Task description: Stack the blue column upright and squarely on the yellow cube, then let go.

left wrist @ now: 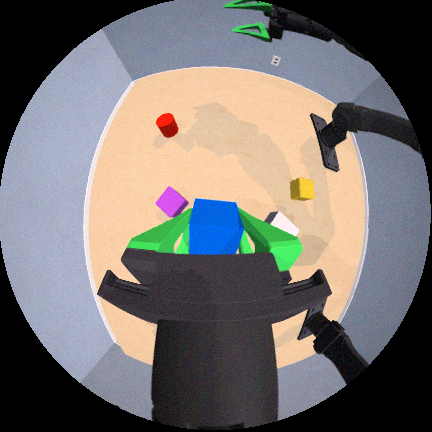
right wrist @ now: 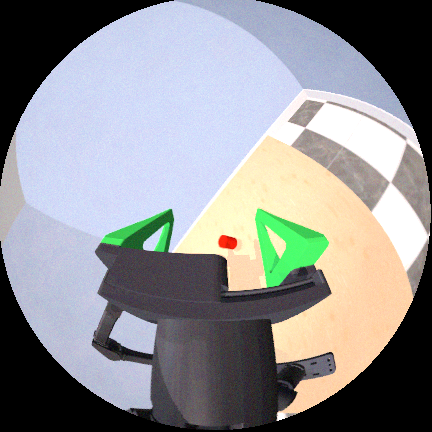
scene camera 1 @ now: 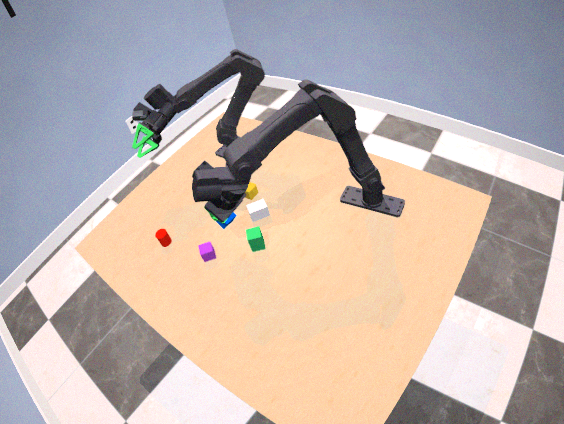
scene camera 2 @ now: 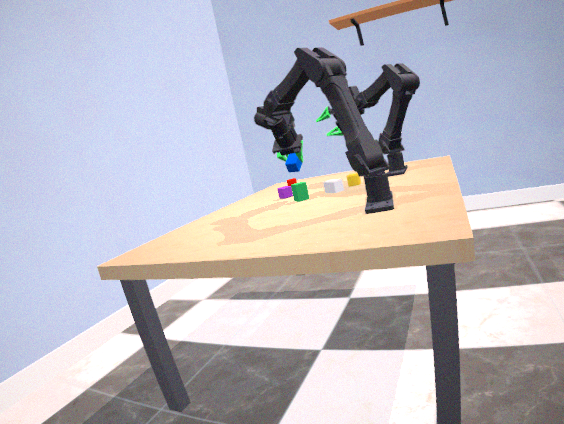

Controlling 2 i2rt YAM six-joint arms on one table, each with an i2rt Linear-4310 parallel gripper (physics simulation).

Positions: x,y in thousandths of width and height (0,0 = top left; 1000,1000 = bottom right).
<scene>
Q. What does my left gripper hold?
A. A blue column.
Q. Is my right gripper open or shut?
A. Open.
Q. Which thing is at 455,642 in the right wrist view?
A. My right gripper.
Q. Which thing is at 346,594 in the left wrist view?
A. My left gripper.
</scene>
